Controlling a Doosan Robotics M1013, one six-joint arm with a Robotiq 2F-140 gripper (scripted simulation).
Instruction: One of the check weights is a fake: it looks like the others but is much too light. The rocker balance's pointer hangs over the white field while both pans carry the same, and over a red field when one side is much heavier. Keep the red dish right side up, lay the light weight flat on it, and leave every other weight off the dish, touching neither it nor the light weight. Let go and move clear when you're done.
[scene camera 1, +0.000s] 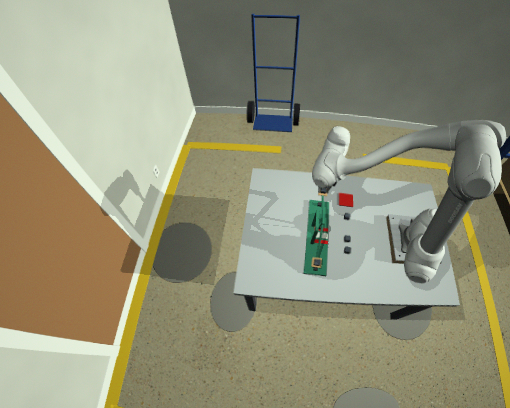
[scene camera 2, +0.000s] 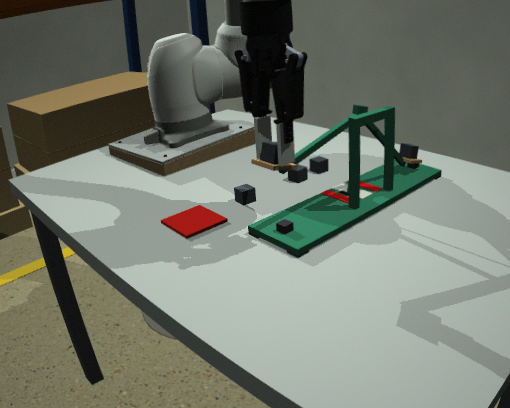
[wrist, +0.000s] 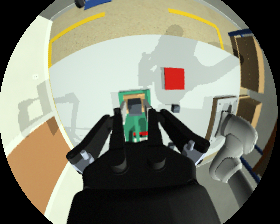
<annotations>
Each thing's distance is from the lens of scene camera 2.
my gripper (scene camera 2: 275, 160): 74 cm
green rocker balance (scene camera 2: 321, 217): 84 cm
</annotations>
